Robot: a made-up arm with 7 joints. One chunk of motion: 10 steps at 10 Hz.
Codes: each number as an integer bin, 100 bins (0 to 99) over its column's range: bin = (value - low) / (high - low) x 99, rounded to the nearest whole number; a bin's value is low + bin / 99 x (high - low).
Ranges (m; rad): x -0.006..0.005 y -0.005..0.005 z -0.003..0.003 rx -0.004..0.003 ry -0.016..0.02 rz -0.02..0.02
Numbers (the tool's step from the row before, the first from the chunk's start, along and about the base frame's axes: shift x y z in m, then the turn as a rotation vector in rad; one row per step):
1: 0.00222 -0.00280 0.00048 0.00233 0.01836 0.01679
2: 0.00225 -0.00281 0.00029 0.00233 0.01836 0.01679
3: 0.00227 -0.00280 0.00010 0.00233 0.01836 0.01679
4: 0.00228 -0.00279 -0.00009 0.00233 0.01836 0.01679
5: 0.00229 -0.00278 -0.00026 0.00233 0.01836 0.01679
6: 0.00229 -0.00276 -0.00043 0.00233 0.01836 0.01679
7: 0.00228 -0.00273 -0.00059 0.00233 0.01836 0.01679
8: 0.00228 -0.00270 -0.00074 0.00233 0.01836 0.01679
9: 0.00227 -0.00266 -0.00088 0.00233 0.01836 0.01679
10: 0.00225 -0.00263 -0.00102 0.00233 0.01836 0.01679
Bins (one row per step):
1: 74 22 57 90 94 91
2: 74 22 54 90 94 91
3: 74 22 51 90 94 91
4: 75 22 48 90 94 91
5: 75 22 45 90 94 91
6: 75 22 42 90 94 91
7: 75 22 40 90 94 91
8: 75 23 37 90 94 91
9: 74 23 35 90 94 91
10: 74 23 33 90 94 91

